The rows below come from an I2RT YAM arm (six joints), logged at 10 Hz.
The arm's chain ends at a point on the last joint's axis. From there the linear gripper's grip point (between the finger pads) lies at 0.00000 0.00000 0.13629 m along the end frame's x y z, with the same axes.
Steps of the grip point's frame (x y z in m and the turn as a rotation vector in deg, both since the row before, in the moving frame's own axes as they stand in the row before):
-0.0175 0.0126 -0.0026 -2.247 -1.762 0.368
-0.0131 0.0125 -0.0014 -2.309 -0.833 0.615
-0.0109 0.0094 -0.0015 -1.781 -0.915 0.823
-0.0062 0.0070 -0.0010 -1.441 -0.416 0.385
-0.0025 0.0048 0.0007 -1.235 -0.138 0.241
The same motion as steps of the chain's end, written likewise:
-0.0133 0.0073 -0.0024 -2.247 -1.762 0.368
-0.0111 0.0070 -0.0013 -2.309 -0.833 0.615
-0.0087 0.0052 -0.0014 -1.781 -0.915 0.823
-0.0052 0.0036 -0.0010 -1.441 -0.416 0.385
-0.0022 0.0019 0.0007 -1.235 -0.138 0.241

